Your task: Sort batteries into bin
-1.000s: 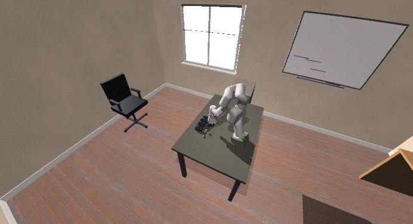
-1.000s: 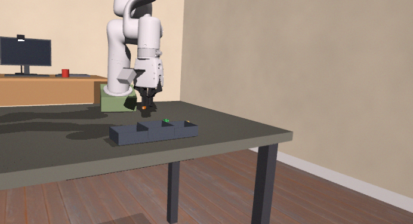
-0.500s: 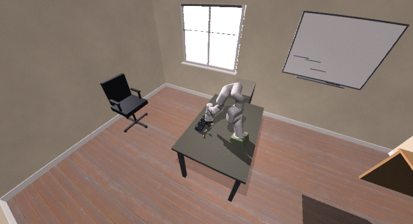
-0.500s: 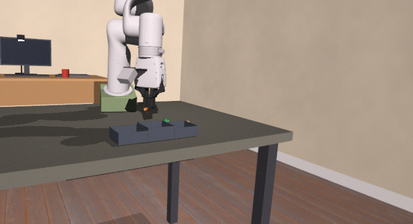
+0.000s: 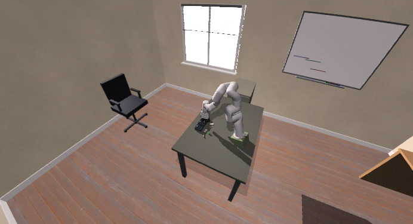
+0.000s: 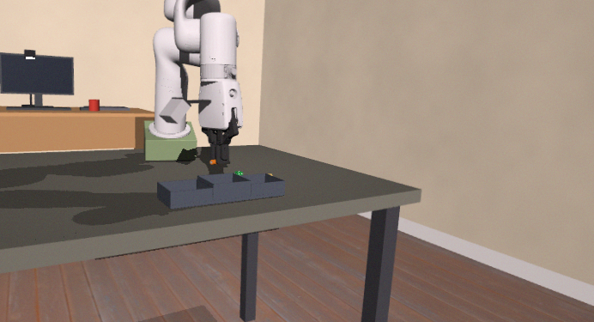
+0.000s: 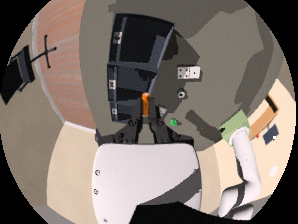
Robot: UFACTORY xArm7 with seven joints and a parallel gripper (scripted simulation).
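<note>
The three joined dark bins is 30 mm ahead of my hand and 70 mm below it. The rest, counted from my hand: dark ring (80 mm behind, 10 mm to the right, 80 mm below); then green piece (120 mm behind, 100 mm to the left, 80 mm below); then orange battery (20 mm below).
</note>
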